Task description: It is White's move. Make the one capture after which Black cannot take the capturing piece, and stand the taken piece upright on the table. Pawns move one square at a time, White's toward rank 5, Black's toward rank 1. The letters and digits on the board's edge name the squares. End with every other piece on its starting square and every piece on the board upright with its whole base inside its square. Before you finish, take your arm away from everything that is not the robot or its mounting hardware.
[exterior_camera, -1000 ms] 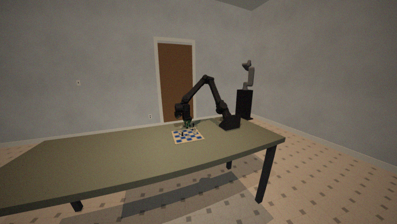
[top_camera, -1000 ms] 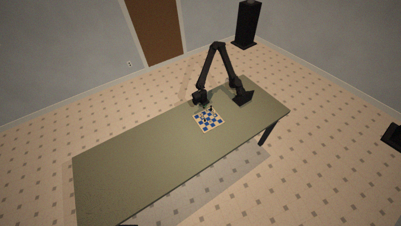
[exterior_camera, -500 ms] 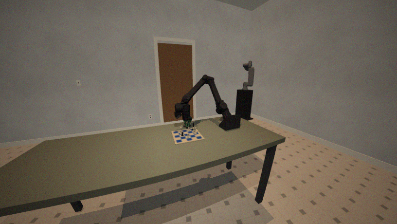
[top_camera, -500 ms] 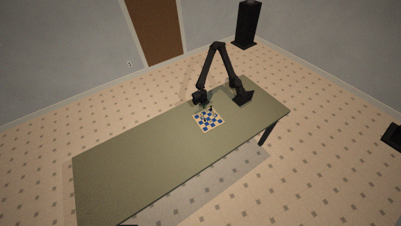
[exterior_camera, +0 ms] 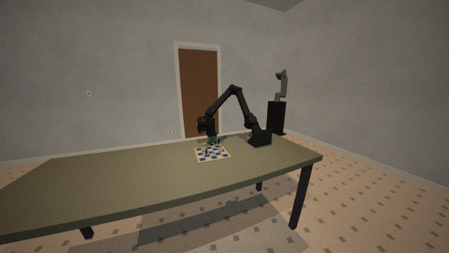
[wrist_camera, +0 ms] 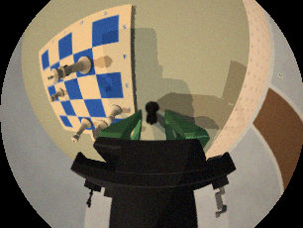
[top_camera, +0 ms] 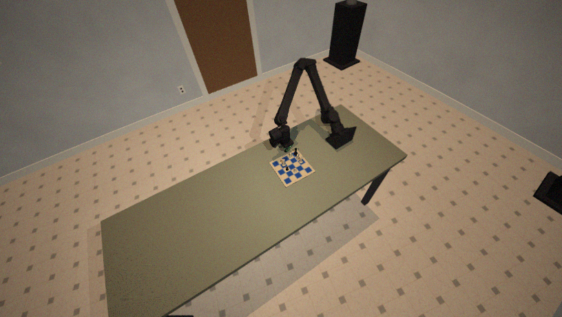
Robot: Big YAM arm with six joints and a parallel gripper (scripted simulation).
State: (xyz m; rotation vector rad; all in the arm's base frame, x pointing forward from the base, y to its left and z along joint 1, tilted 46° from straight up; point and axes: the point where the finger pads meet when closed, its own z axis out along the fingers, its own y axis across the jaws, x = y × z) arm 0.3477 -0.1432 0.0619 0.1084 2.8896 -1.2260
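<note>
Now: the white chess piece 8 cm ahead of my hand, 9 cm to the left of it and 2 cm above it. From my hand the other things lie so: blue-and-cream chessboard: 5 cm ahead, 13 cm to the left, 2 cm below.
</note>
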